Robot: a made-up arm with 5 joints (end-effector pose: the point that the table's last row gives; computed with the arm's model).
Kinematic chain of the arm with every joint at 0, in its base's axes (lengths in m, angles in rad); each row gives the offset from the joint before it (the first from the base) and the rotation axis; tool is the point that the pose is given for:
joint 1: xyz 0 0 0.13 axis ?
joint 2: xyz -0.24 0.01 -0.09 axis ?
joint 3: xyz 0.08 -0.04 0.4 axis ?
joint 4: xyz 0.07 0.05 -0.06 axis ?
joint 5: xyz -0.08 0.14 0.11 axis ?
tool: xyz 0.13 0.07 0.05
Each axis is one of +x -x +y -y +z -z.
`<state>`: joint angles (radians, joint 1 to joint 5).
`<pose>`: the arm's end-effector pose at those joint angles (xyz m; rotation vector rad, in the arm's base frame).
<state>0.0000 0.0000 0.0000 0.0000 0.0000</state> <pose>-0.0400 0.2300 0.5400 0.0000 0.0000 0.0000</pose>
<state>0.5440 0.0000 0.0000 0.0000 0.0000</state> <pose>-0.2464 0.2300 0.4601 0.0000 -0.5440 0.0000</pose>
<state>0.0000 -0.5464 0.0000 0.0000 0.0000</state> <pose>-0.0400 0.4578 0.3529 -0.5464 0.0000 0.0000</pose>
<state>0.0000 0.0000 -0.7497 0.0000 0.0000</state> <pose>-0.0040 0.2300 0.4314 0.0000 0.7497 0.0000</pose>
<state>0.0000 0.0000 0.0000 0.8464 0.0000</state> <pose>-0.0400 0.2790 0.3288 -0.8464 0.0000 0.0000</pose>
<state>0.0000 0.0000 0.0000 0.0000 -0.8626</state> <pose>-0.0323 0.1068 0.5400 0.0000 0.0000 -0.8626</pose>
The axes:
joint 1: -y
joint 2: +x
joint 3: -y
joint 4: -x
joint 5: +z

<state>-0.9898 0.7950 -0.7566 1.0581 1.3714</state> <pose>0.0609 0.0175 0.5935 1.1068 1.2176 1.7986</pose>
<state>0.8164 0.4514 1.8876 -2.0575 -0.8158</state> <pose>-0.3360 -0.3830 0.2389 1.3377 -1.1690 1.9512</pose>
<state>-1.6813 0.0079 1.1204 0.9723 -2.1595</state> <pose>0.3256 0.1451 0.2979 -1.0318 -0.6716 -1.6605</pose>
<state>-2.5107 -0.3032 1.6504 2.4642 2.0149</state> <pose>-0.0163 0.0350 -0.1466 1.2188 -1.9969 -1.5412</pose>
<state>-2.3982 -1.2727 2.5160 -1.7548 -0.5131</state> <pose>0.3584 0.3834 0.1809 2.2527 1.3291 0.6269</pose>
